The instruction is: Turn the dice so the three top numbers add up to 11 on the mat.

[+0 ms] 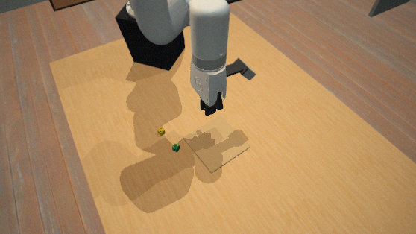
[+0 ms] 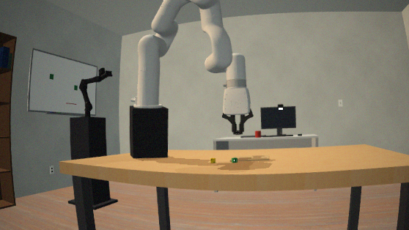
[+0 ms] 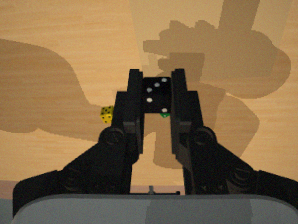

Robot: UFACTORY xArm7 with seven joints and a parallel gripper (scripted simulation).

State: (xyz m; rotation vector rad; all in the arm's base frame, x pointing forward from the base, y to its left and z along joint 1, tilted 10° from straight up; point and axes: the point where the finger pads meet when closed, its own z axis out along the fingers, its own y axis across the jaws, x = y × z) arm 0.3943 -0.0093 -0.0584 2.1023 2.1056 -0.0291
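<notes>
Now: the tan mat 110 mm below my hand and 50 mm ahead of it. From my hand the other things lie so: black die 10 mm below; yellow die 120 mm to the right, 110 mm below, 60 mm behind; green die 110 mm to the right, 110 mm below, 10 mm ahead.
</notes>
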